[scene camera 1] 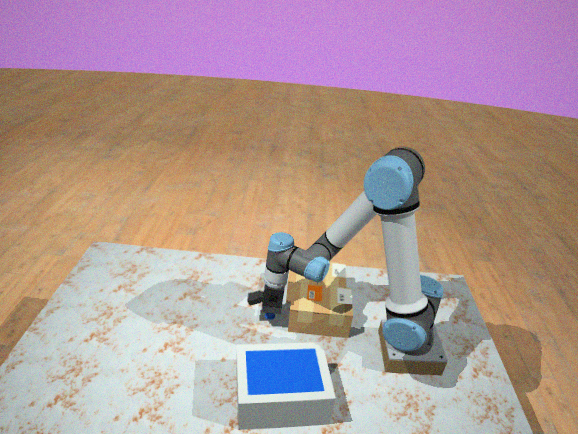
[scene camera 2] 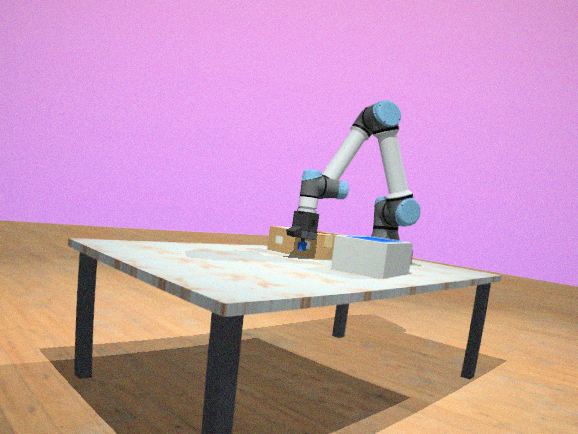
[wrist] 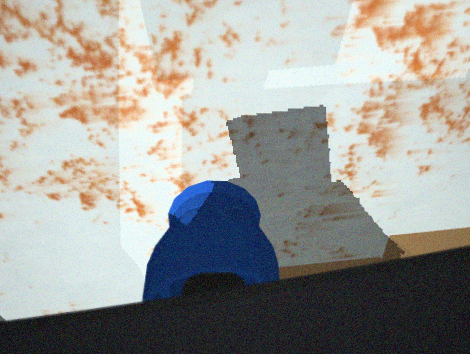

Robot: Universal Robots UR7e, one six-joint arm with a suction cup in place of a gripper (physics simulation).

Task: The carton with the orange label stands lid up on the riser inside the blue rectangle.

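Frame: origin at the arm's base, x left, y back, z up, level; millimetres.
Seen in the pictures: hand at its tool point: [scene camera 1: 269,315] [scene camera 2: 301,250] [wrist: 215,222].
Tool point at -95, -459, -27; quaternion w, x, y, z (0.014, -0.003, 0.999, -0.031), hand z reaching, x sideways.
Offsets run from my tool point to a thing's top centre, as dx, dy, dz. "spot": to the spot under its first point. Level surfaces: height alone.
The carton with the orange label [scene camera 1: 320,324] [scene camera 2: 324,251] stands on the table, lid up, behind the riser in scene camera 1. Its orange label {-57, +146, +69} [scene camera 1: 315,293] faces up. My gripper [scene camera 1: 270,316] [scene camera 2: 302,246] [wrist: 215,200], a blue suction cup, points down beside the cartons, on their left in scene camera 1. It hangs low over the table, apart from the cartons, and holds nothing, so it counts as open. The grey-white riser {+302, +52, +86} [scene camera 1: 285,413] [scene camera 2: 357,257] stands at the front, with the blue rectangle {+302, +52, +86} [scene camera 1: 284,371] [scene camera 2: 378,239] on its top.
Another brown carton [scene camera 1: 339,270] [scene camera 2: 276,245] stands directly behind the labelled one and bears white labels. The arm's base [scene camera 1: 414,366] stands to the right of the cartons on the marbled table {dz -34} [scene camera 1: 125,350] [scene camera 2: 225,280]. A carton edge {spot: -132, +54, -24} [wrist: 435,242] shows at the wrist view's lower right.
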